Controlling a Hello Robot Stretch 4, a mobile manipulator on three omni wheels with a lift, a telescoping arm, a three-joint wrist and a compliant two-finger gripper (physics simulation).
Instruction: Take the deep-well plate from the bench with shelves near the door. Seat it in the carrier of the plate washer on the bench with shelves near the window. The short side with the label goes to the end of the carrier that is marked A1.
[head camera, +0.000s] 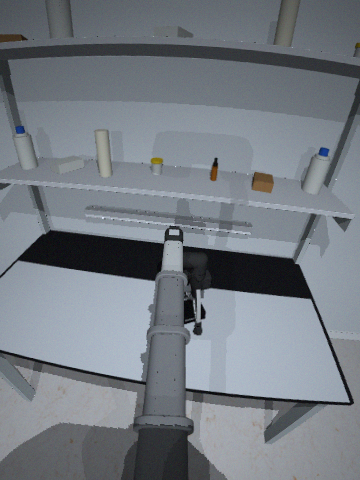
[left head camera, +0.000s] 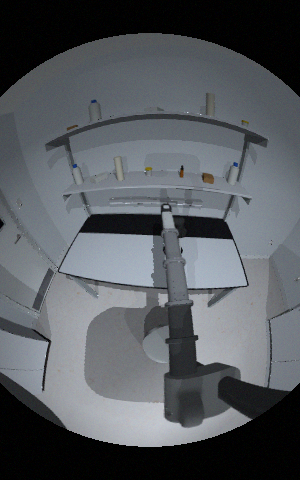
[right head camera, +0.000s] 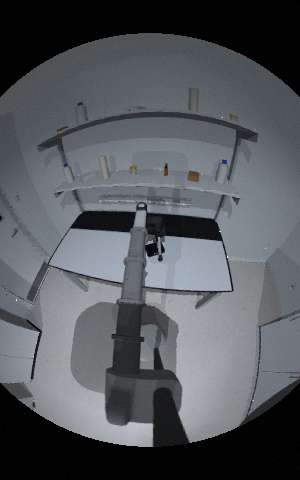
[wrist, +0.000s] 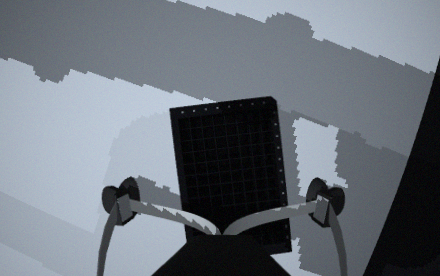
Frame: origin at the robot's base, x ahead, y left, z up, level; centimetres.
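Seen in the pictures: gripper, between the fingertips: (head camera: 191, 314) (right head camera: 156, 250) (wrist: 223, 194); robot's base, origin of its link: (left head camera: 162, 342) (right head camera: 146, 340).
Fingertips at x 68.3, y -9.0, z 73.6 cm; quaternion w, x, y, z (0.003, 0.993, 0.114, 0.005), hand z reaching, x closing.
Note:
Offsets run from my fingertips to a thing's top centre. Level surfaces: height alone.
The deep-well plate {dy +2.1, dx +0.2, dz +4.2 cm} (head camera: 190, 314) (right head camera: 153, 249) (wrist: 227, 155) is a black block with a grid of wells, lying on the white bench top {dz +0.0 cm} (head camera: 75, 310) (left head camera: 110, 255) (right head camera: 90, 250). In the wrist view, small pale dots run along its far short side and right long side; I cannot make out a label. My gripper (wrist: 223, 194) is open above the plate, one fingertip out to each side of it. The gripper's body hides the plate's near end. In the head view the arm hides part of the plate and gripper. The plate washer and its carrier do not show.
Above the bench, a lower shelf {dz +45.6 cm} (head camera: 190, 189) holds bottles, a beige cylinder {dy +38.4, dx +32.2, dz +63.4 cm} (head camera: 103, 153), a yellow-lidded jar {dy +17.9, dx +37.2, dz +51.6 cm} (head camera: 157, 167) and a brown box {dy -25.5, dx +29.3, dz +49.6 cm} (head camera: 262, 182). An upper shelf (head camera: 200, 52) is above it. A black strip (head camera: 100, 253) runs along the bench's back. Other benches stand at both sides.

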